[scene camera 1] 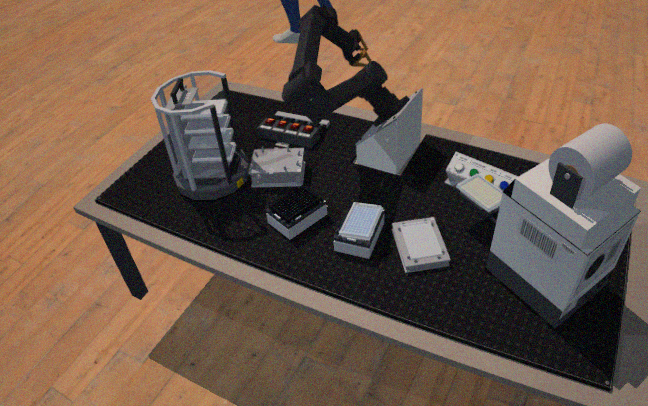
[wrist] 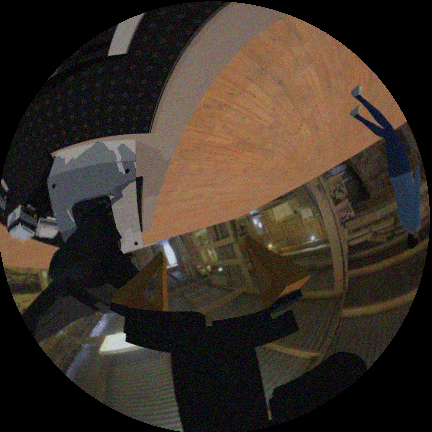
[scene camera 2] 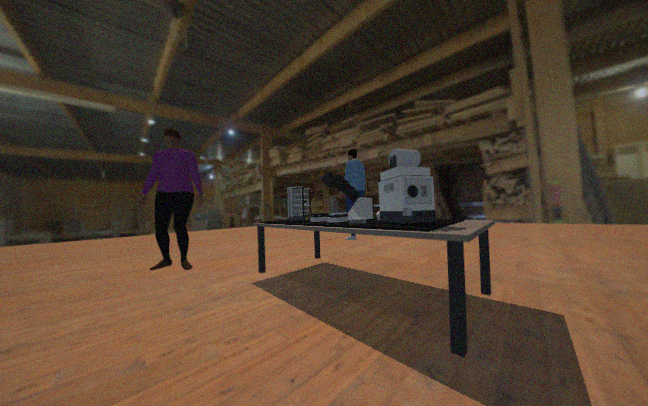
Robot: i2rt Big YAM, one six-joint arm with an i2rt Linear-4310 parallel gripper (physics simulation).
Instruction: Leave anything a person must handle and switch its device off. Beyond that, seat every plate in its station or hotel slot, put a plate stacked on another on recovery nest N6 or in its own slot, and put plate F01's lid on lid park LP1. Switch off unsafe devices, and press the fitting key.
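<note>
My gripper is open and empty, raised above the table's rear edge. A blue-white plate lies on a station at centre front. A black plate tops the station to its left. A pale yellow plate is beside the key panel, which has white, green, yellow and blue keys. The plate hotel stands at the left with several slanted shelves. The switch box has several red-orange switches. Plate labels and stacking cannot be read.
A clear-topped box and a pale low nest stand on the mat. A tall white machine with a roll stands at the right. The wedge mount carries the arm. People stand around the table.
</note>
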